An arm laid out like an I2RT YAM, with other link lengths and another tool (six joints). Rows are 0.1 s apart.
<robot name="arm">
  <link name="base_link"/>
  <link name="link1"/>
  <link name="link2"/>
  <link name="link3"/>
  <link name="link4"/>
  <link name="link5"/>
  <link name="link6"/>
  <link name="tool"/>
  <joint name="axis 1" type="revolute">
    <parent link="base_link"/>
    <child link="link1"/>
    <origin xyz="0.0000 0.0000 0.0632" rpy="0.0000 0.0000 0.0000"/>
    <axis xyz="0 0 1"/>
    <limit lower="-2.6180" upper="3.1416"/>
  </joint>
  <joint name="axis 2" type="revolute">
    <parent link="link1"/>
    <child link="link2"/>
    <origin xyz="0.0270 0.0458 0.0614" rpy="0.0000 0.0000 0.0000"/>
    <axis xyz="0 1 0"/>
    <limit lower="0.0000" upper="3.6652"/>
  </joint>
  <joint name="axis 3" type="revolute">
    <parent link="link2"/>
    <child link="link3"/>
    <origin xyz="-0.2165 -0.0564 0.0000" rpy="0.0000 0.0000 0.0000"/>
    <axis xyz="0 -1 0"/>
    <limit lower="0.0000" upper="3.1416"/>
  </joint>
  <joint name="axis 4" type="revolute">
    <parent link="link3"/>
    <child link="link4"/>
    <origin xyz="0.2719 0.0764 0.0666" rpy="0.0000 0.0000 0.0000"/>
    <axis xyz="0 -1 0"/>
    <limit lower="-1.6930" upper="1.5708"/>
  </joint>
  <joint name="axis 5" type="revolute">
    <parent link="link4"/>
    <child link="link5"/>
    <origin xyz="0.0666 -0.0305 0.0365" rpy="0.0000 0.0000 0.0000"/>
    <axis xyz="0 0 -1"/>
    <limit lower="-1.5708" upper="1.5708"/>
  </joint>
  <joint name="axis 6" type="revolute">
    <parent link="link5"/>
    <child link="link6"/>
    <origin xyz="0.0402 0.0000 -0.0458" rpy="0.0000 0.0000 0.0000"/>
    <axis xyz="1 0 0"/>
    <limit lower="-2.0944" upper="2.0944"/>
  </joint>
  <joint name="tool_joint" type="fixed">
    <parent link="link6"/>
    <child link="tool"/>
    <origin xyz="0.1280 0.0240 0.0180" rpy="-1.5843 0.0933 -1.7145"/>
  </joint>
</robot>
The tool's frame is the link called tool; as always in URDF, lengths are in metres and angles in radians.
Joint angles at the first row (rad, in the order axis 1, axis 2, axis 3, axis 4, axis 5, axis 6):
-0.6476, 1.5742, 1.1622, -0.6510, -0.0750, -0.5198
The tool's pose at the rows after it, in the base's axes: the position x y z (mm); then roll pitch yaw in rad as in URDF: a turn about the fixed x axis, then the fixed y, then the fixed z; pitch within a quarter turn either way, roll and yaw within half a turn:
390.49 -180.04 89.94 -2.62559 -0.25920 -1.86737
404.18 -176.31 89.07 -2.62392 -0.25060 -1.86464
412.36 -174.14 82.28 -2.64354 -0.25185 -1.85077
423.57 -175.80 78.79 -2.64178 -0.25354 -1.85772
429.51 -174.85 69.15 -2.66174 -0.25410 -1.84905
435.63 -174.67 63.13 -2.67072 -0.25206 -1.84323
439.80 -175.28 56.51 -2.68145 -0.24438 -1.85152
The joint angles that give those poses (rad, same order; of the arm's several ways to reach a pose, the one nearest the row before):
-0.6125, 1.6176, 1.2113, -0.6510, -0.0731, -0.4965
-0.5854, 1.6661, 1.2583, -0.6487, -0.0689, -0.4713
-0.5671, 1.7168, 1.2972, -0.6544, -0.0586, -0.4664
-0.5526, 1.7660, 1.3396, -0.6445, -0.0475, -0.4484
-0.5407, 1.8133, 1.3678, -0.6438, -0.0387, -0.4438
-0.5327, 1.8519, 1.3957, -0.6419, -0.0364, -0.4400
-0.5282, 1.8854, 1.4166, -0.6407, -0.0338, -0.4240

